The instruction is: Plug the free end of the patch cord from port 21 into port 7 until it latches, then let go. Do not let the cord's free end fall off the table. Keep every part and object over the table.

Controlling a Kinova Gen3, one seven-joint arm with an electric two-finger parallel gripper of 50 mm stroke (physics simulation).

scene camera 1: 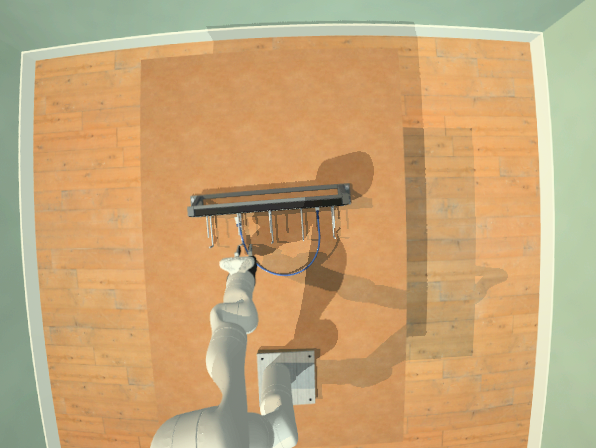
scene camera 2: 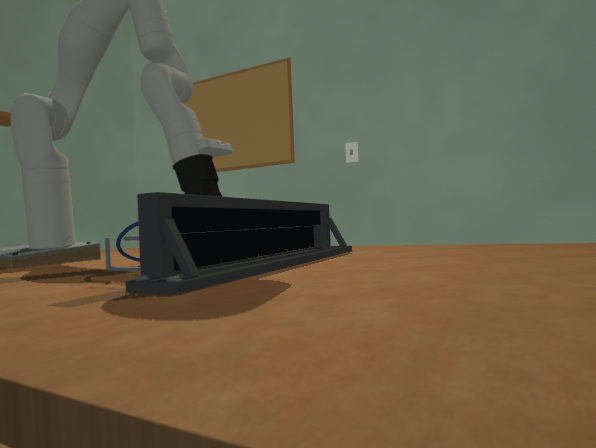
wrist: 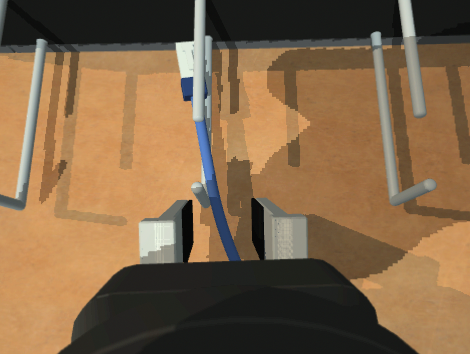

Labels:
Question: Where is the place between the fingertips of my gripper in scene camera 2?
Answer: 231, 244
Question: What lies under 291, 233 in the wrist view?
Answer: My gripper.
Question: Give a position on a white plug with blue boot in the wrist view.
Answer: At 185, 50

